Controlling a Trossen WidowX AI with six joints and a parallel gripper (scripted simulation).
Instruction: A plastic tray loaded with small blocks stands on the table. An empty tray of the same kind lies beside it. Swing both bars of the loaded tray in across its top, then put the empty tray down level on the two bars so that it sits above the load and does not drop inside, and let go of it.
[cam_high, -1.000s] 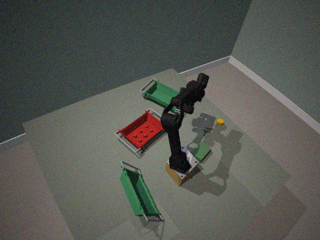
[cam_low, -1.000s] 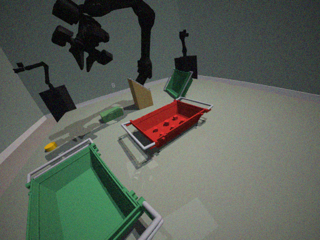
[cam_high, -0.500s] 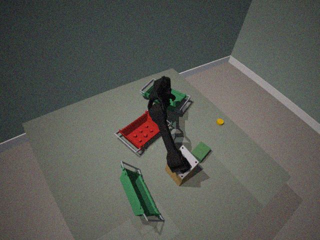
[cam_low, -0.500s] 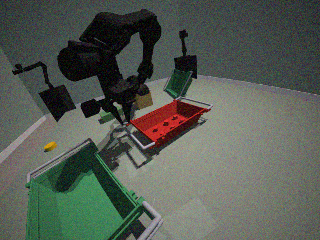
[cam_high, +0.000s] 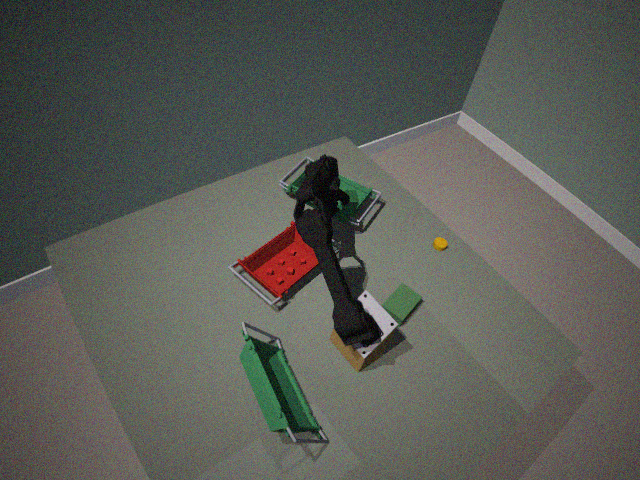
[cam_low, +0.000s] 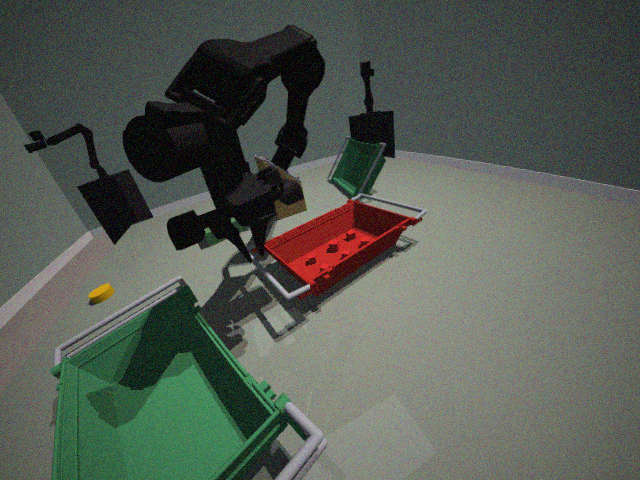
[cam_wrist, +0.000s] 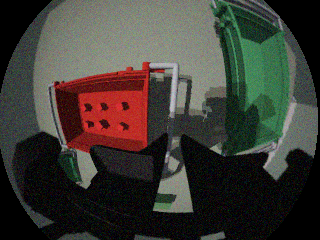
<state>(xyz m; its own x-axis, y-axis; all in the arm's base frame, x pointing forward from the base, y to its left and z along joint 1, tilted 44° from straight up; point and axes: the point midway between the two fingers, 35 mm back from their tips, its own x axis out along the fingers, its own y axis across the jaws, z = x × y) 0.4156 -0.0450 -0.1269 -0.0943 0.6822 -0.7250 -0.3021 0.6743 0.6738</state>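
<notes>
My gripper tip is now 43 cm past the green tray, 38 cm to the right of it and 1 cm above it. The rest, counted from my gripper tip: yellow disc 40 cm to the right, 20 cm behind, 8 cm below; then flat green block 35 cm behind, 9 cm to the right, 7 cm below.
</notes>
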